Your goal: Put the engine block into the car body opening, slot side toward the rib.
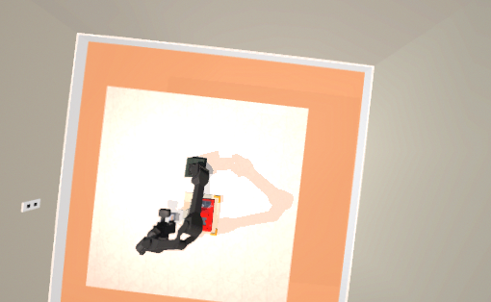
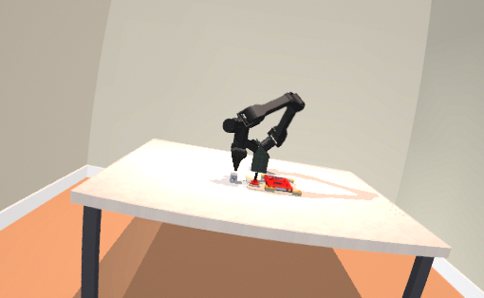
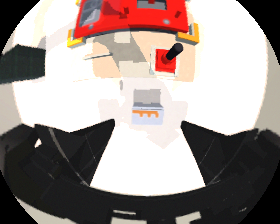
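Now: gripper tip 4 cm above the grey engine block.
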